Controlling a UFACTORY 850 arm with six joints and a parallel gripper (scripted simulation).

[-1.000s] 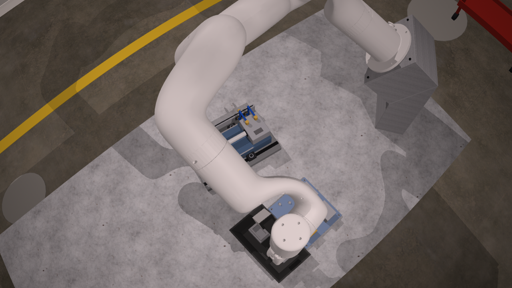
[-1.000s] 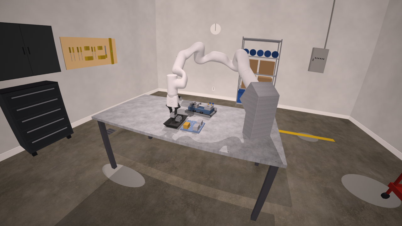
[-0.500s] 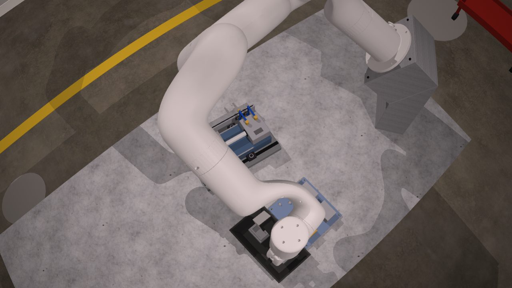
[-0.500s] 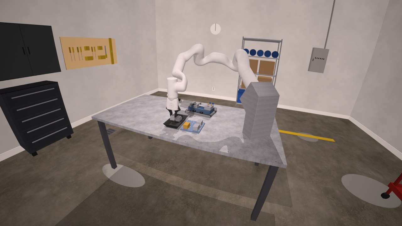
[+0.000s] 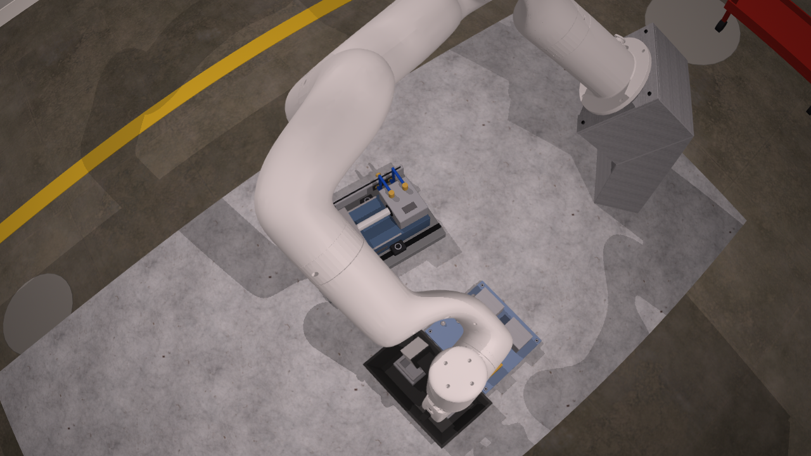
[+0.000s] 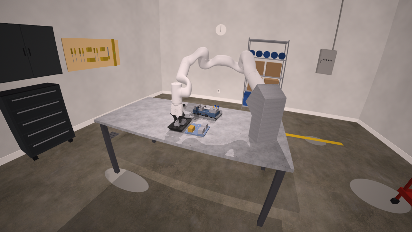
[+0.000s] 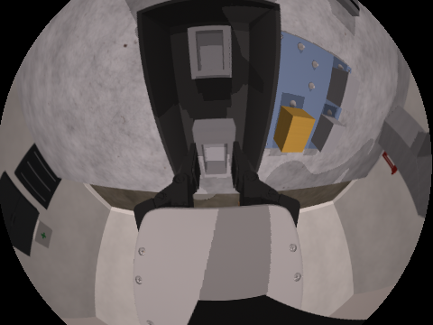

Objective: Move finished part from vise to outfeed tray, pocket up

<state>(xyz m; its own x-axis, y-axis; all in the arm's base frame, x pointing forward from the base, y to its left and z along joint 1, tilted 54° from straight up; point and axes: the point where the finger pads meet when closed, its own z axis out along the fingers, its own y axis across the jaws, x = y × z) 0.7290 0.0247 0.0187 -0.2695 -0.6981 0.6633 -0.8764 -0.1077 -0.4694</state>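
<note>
Now: the yellow block 120 mm behind my hand, 60 mm below it and 30 mm to the left of it. From my hand the other things lie so: blue fixture plate (170 mm behind, 80 mm below); then vise (340 mm to the right, 240 mm behind, 50 mm below).
</note>
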